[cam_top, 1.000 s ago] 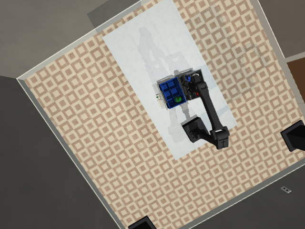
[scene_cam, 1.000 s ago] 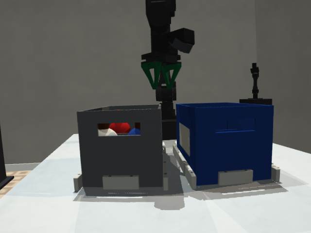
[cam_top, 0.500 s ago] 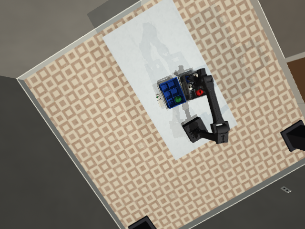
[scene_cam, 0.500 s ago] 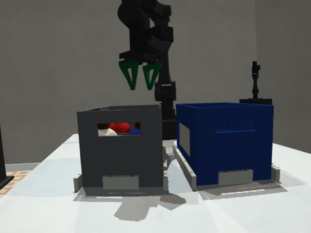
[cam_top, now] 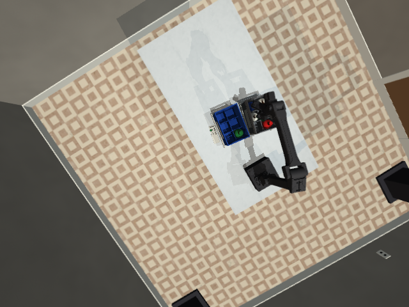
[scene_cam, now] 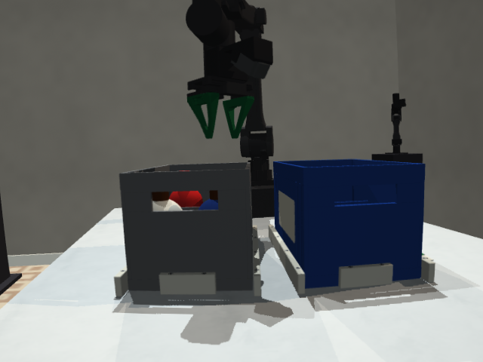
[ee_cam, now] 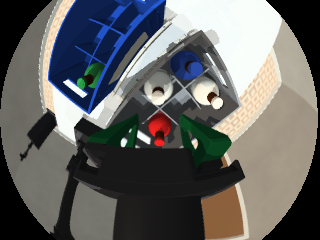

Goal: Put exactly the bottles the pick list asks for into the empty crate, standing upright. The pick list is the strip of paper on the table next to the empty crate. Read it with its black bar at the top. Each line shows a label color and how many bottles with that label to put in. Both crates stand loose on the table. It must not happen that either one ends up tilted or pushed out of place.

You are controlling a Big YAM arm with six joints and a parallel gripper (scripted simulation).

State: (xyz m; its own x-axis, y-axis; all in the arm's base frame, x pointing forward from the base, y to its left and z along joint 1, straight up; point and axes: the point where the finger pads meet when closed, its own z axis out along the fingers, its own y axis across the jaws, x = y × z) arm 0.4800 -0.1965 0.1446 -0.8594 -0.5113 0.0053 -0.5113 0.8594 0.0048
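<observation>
My hand is 14 cm above the white bottle. The rest, counted from my hand: dark grey crate: 1 cm behind, 4 cm to the right, 15 cm below; then blue bottle: 8 cm ahead, 2 cm to the right, 14 cm below; then red bottle: 11 cm behind, 7 cm to the right, 14 cm below.
</observation>
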